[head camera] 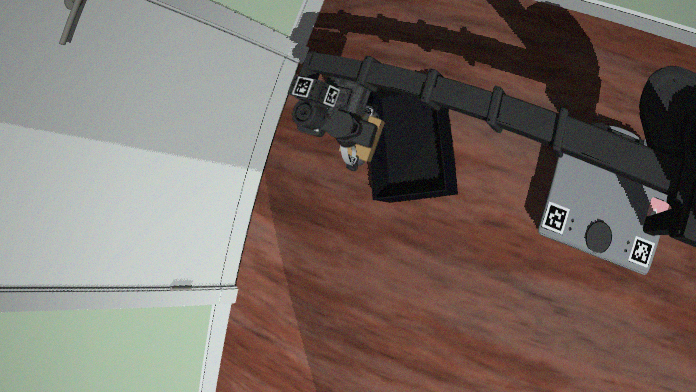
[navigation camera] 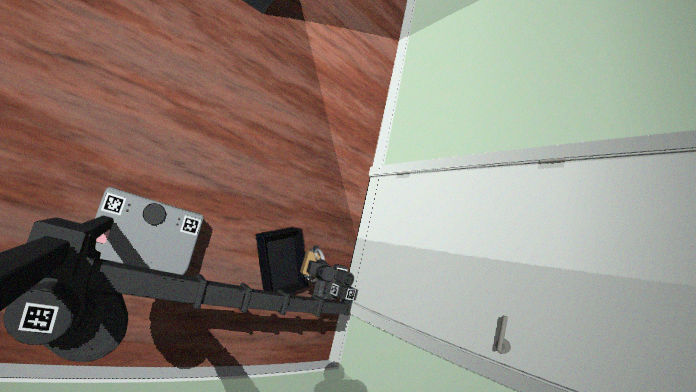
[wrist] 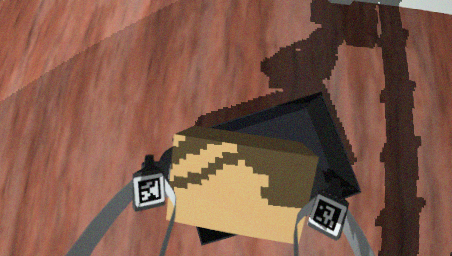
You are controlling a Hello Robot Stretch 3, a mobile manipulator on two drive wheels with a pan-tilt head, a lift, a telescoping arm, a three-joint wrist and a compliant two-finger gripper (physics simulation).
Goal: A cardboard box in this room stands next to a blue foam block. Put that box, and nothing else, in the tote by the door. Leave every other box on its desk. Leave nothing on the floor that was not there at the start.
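Seen in the pictures: robot's base, origin of its link: (head camera: pixel 597 235) (navigation camera: pixel 153 212).
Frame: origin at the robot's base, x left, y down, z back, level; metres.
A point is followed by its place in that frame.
The tan cardboard box (head camera: pixel 373 142) (navigation camera: pixel 310 265) (wrist: pixel 225 200) is held between the two fingers of my gripper (head camera: pixel 363 137) @(x -0.580, y -0.323, z 0.022 m) (navigation camera: pixel 312 264) @(x -0.580, y -0.323, z 0.022 m) (wrist: pixel 240 171) @(x -0.580, y -0.323, z 0.022 m), which is shut on it. The black open tote (head camera: pixel 449 150) @(x -0.491, y -0.039, z 0.070 m) (navigation camera: pixel 263 265) @(x -0.506, y -0.053, z 0.102 m) (wrist: pixel 338 145) stands on the floor near the door. The box is above the tote's level. In the head camera view it overlaps the tote's door-side edge; in the wrist view it covers much of the tote. The part of the tote's inside that shows is dark, with no object visible in it. The blue foam block does not show.
The white door (head camera: pixel 125 210) @(x -1.062, y -0.563, z -0.325 m) (navigation camera: pixel 525 215) @(x -1.061, y -0.937, z -0.338 m) is close beyond the wrist. My extended arm (head camera: pixel 465 102) @(x -0.257, y -0.666, z 0.096 m) (navigation camera: pixel 222 295) @(x -0.159, y -0.668, z 0.101 m) passes over one end of the tote. My grey base (head camera: pixel 585 190) @(x -0.073, y -0.160, z 0.086 m) (navigation camera: pixel 150 245) @(x -0.020, y -0.160, z 0.105 m) stands on the tote's other side. A dark object (navigation camera: pixel 257 4) @(x -0.048, y -0.038, z -1.098 m) shows at the navigation view's top edge.
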